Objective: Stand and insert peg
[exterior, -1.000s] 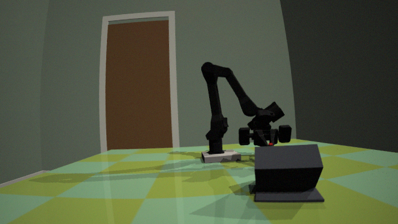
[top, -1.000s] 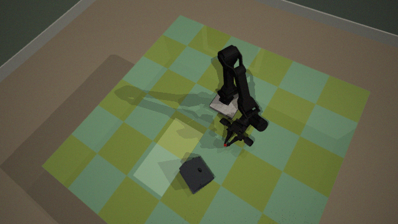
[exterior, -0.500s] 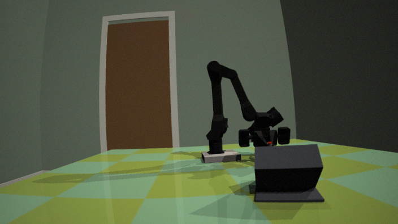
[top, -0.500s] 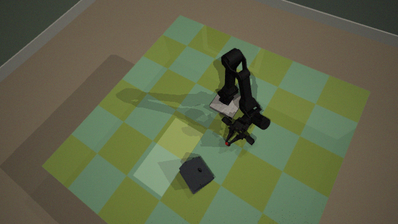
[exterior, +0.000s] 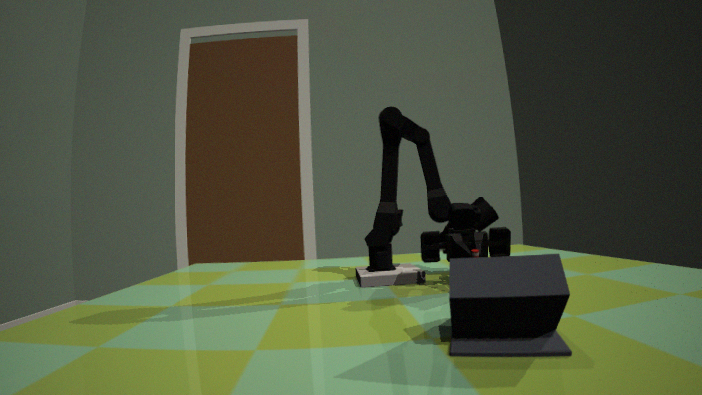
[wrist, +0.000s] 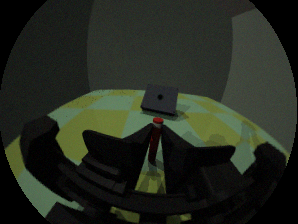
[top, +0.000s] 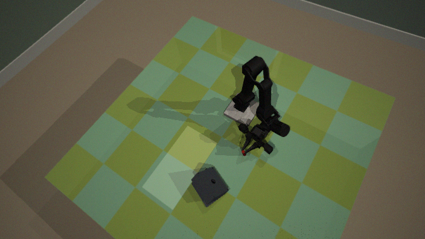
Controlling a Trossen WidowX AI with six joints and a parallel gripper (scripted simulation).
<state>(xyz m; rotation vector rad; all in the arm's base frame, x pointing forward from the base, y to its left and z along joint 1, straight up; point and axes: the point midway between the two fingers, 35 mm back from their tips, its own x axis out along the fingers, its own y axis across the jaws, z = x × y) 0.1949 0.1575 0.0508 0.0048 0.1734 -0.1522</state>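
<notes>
My gripper tip is 1 cm above the red peg. From my gripper tip the other things lie so: dark sloped panel: 21 cm ahead, 5 cm to the right, 3 cm below.
</notes>
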